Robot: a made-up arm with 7 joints. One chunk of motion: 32 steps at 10 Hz.
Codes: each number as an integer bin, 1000 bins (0 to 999) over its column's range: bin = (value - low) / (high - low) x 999, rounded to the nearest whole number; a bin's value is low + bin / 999 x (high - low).
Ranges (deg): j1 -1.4..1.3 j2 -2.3..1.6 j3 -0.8..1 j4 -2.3..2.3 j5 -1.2..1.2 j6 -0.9..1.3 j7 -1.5..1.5
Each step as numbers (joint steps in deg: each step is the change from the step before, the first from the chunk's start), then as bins.
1 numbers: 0.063 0.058 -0.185 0.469 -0.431 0.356 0.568
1 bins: 541 604 341 601 320 570 689
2 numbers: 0.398 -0.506 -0.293 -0.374 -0.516 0.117 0.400
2 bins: 665 460 281 418 285 462 633
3 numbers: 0.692 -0.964 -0.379 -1.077 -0.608 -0.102 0.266
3 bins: 774 342 234 266 246 362 588
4 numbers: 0.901 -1.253 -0.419 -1.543 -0.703 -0.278 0.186
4 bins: 851 268 211 164 207 282 561
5 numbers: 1.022 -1.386 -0.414 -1.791 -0.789 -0.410 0.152
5 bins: 896 234 214 111 171 223 550
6 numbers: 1.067 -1.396 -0.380 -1.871 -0.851 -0.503 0.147
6 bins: 913 232 233 93 145 180 548
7 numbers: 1.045 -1.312 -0.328 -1.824 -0.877 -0.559 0.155
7 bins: 905 253 262 103 134 155 551
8 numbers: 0.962 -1.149 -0.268 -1.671 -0.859 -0.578 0.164
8 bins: 874 295 295 137 142 146 554
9 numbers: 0.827 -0.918 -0.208 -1.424 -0.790 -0.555 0.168
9 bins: 824 354 329 190 171 157 555
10 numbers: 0.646 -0.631 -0.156 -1.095 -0.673 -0.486 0.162
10 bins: 757 428 357 262 219 188 553
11 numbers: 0.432 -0.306 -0.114 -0.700 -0.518 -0.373 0.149
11 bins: 678 511 381 347 284 239 549
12 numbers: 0.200 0.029 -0.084 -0.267 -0.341 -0.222 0.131
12 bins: 592 597 397 442 358 308 543
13 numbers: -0.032 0.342 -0.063 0.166 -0.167 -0.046 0.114
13 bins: 506 677 409 536 430 388 537
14 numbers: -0.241 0.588 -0.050 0.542 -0.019 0.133 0.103
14 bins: 429 740 416 617 492 469 534
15 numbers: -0.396 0.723 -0.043 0.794 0.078 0.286 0.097
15 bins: 371 774 420 672 532 539 532
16 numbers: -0.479 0.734 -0.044 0.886 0.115 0.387 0.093
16 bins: 341 777 420 692 547 584 530
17 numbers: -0.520 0.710 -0.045 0.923 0.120 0.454 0.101
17 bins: 326 771 419 700 549 615 533
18 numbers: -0.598 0.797 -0.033 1.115 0.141 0.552 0.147
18 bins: 297 793 426 742 558 659 548
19 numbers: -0.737 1.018 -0.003 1.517 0.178 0.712 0.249
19 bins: 245 850 442 829 574 732 582
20 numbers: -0.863 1.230 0.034 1.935 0.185 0.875 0.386
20 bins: 199 904 463 920 577 806 628
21 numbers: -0.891 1.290 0.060 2.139 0.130 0.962 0.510
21 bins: 188 920 477 964 554 846 669
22 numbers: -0.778 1.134 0.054 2.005 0.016 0.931 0.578
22 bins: 230 880 474 935 506 831 692
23 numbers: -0.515 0.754 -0.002 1.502 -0.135 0.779 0.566
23 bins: 327 782 443 826 443 762 688
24 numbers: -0.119 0.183 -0.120 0.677 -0.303 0.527 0.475
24 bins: 474 636 377 647 373 648 658
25 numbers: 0.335 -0.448 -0.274 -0.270 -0.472 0.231 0.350
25 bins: 642 474 292 441 303 514 616
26 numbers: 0.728 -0.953 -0.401 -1.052 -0.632 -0.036 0.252
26 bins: 787 345 221 271 236 392 583
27 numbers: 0.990 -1.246 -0.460 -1.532 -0.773 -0.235 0.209
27 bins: 884 270 189 167 178 302 569
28 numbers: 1.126 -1.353 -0.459 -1.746 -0.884 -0.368 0.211
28 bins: 935 243 189 120 132 242 570
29 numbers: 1.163 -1.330 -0.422 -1.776 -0.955 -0.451 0.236
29 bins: 948 248 210 114 102 204 578
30 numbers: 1.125 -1.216 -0.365 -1.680 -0.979 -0.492 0.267
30 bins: 934 278 241 135 92 185 588
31 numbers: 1.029 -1.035 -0.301 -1.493 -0.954 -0.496 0.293
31 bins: 899 324 277 175 102 183 597
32 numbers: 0.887 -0.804 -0.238 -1.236 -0.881 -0.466 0.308
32 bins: 846 383 312 231 133 197 602
